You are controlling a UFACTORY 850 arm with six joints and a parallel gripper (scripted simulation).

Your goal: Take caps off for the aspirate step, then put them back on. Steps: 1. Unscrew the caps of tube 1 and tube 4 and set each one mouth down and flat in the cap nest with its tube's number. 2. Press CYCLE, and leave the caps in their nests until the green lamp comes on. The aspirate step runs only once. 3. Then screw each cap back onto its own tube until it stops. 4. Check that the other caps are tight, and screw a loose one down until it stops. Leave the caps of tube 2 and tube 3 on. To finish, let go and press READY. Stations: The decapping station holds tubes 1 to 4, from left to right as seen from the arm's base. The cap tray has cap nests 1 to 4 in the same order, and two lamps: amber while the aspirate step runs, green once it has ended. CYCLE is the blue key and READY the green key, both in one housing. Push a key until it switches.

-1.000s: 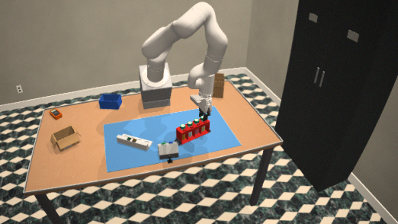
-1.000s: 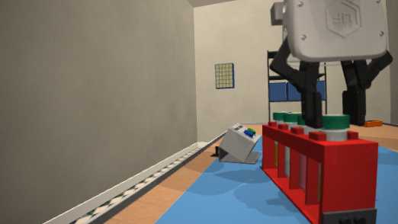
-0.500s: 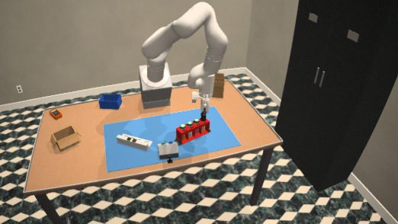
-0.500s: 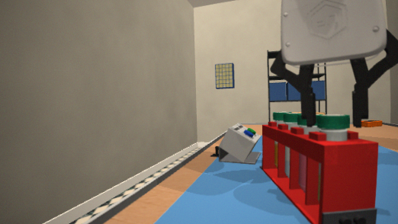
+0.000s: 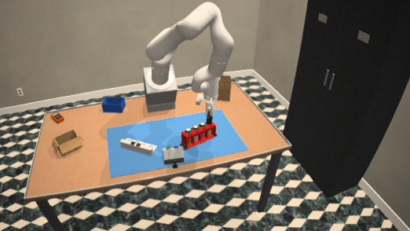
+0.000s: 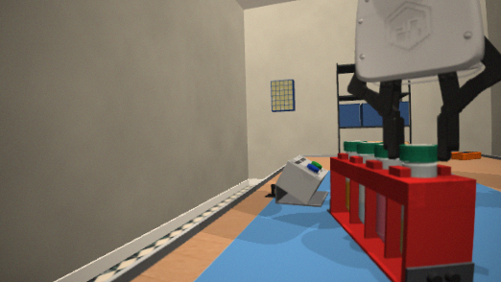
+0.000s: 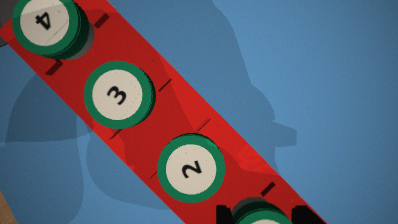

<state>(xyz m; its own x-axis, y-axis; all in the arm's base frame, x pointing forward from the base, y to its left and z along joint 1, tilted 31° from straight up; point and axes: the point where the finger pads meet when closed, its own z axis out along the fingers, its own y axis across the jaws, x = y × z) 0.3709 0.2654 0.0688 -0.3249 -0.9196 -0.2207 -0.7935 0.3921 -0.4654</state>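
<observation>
Right now the green cap is 1 cm below my hand. Also, from my hand: key housing (16 cm ahead, 25 cm to the right, 8 cm below); blue cycle key (14 cm ahead, 23 cm to the right, 6 cm below); tube cap (6 cm ahead, 14 cm to the right, 2 cm below).
</observation>
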